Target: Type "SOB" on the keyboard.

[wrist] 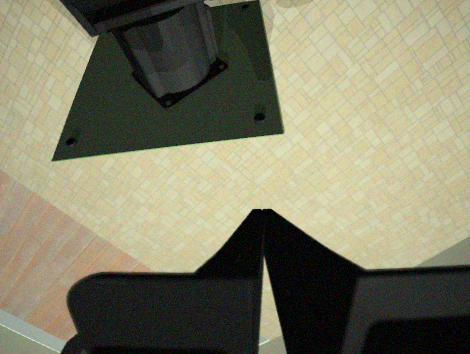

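Pixels of known places: gripper, between the fingertips: (261, 218); arm's base, origin of its link: (179, 73).
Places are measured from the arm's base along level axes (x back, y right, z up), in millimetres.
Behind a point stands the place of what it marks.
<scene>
My gripper (261, 218) @[x -31, y 75, z 140 mm] is shut, its two black fingertips meeting at the lower middle of the wrist view, with nothing between them. It hangs above a tiled, light-coloured surface. The keyboard does not show in this view, so where the gripper is relative to it cannot be told.
A dark green plate (200, 122) @[x -5, y 39, z 49 mm] with holes near its corners lies at the upper left, and the dark cylindrical arm base (175, 55) @[x -15, y -9, z 42 mm] stands on it. The tiled tabletop (360, 125) @[x -170, y 217, z -185 mm] spreads around the plate. Reddish wood floor (55, 245) shows beyond its edge at the lower left.
</scene>
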